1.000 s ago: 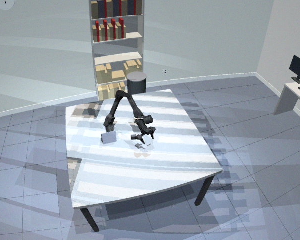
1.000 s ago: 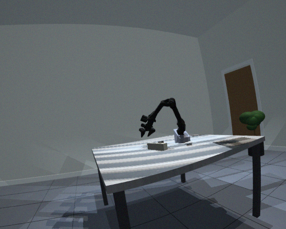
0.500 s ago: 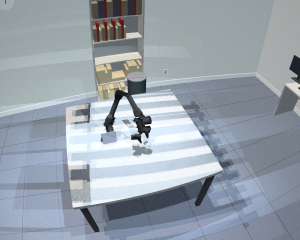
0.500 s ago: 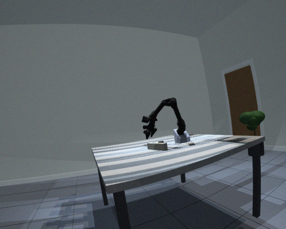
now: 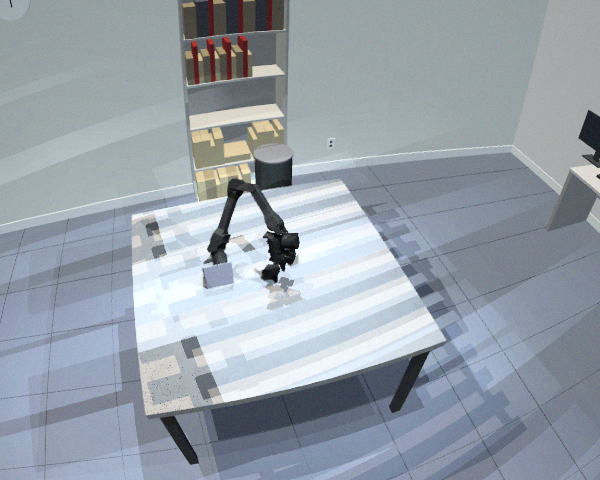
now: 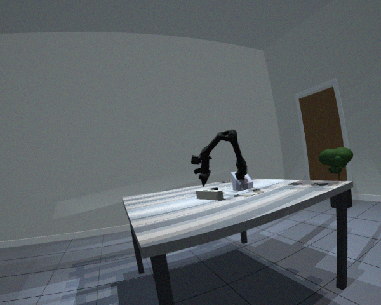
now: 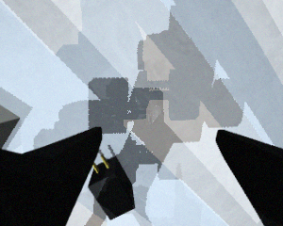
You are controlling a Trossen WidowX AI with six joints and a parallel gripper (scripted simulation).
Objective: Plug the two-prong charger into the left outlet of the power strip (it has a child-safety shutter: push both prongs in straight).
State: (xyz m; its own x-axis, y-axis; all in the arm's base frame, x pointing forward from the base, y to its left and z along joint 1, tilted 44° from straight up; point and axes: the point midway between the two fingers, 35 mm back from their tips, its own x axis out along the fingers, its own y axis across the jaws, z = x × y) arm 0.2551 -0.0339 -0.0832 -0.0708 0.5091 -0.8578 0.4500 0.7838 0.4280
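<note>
My gripper tip is 3 cm past the black two-prong charger, 7 cm to the right of it and 5 cm above it.
</note>
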